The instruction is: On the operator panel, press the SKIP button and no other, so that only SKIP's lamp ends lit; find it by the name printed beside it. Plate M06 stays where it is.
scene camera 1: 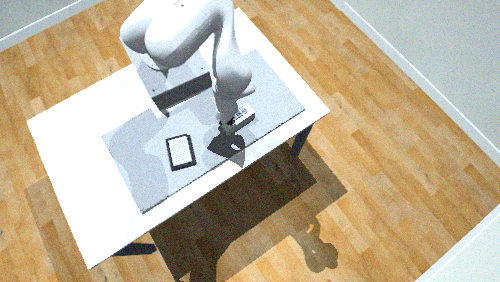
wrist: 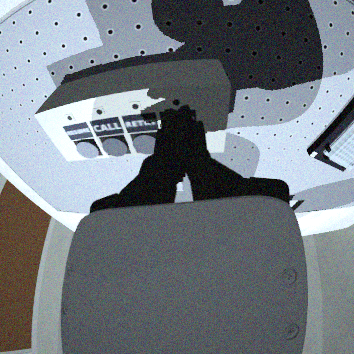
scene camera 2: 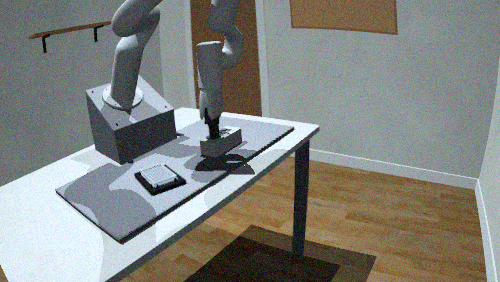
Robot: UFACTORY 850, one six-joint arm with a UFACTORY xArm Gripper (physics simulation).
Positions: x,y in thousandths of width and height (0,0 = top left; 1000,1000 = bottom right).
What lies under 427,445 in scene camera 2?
The gripper.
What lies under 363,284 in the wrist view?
An operator panel.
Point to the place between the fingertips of the gripper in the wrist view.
516,346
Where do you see an operator panel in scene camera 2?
429,523
